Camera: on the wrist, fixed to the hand. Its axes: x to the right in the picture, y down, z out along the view.
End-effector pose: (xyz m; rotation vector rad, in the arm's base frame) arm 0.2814 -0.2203 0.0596 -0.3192 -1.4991 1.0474
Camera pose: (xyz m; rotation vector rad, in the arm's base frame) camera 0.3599 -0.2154 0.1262 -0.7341 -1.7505 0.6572
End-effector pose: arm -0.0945 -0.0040 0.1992 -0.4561 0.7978 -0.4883
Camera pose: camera -0.1449 -0.0929 0.1863 -0.9285 0.9512 -0.2318
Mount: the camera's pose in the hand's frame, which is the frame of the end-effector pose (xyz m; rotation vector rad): 0.0277 -0.0757 -0.0642 -0.5356 0.0152 0.0429
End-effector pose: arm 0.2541 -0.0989 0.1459 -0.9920 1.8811 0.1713
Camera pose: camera 0.2570 -0.1965 0.1788 -1.3063 1.9110 0.7231
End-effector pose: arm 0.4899 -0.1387 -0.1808 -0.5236 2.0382 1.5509
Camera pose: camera 0.5017 -0.2207 -0.2421 -0.6879 1.6374 2.1319
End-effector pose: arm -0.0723 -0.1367 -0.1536 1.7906 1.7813 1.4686
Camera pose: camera -0.1740 -0.1252 -0.1658 1.5433 1.1968 1.7651
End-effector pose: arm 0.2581 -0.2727 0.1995 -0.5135 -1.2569 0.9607
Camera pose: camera 0.3435 -0.2791 0.2568 -0.9643 -1.4968 0.6448
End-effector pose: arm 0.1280 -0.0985 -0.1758 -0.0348 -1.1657 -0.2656
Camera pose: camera 0.1791 -0.1876 -0.1844 -0.5260 -1.0501 -0.5328
